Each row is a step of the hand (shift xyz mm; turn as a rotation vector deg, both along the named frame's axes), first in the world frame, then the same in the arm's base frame.
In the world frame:
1: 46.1 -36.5 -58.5 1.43 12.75 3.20
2: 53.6 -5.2 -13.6 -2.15 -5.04 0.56
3: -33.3 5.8 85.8 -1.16 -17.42 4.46
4: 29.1 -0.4 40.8 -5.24 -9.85 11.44
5: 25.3 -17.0 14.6 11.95 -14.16 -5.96
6: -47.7 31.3 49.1 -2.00 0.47 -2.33
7: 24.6 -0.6 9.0 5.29 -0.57 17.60
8: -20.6 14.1 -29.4 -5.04 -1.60 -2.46
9: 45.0 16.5 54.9 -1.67 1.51 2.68
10: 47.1 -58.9 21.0 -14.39 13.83 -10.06
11: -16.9 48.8 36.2 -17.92 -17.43 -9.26
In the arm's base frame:
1: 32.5 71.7 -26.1 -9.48 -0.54 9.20
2: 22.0 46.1 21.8 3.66 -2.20 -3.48
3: 7.4 -84.8 35.4 15.93 -5.15 -6.66
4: 24.4 -9.9 42.7 9.85 -12.54 -1.07
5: 29.3 5.5 15.9 15.25 11.59 -3.44
6: -31.5 -66.3 16.7 -1.91 0.36 -2.42
7: 13.1 10.2 20.3 7.93 -9.25 13.77
8: -29.3 8.3 -23.6 -1.39 -1.75 -5.39
9: 20.4 -8.2 69.5 -1.17 -3.00 1.38
10: 76.2 13.1 12.3 -20.78 -1.61 -8.07
11: -38.1 -34.8 36.3 5.06 -6.59 -25.33

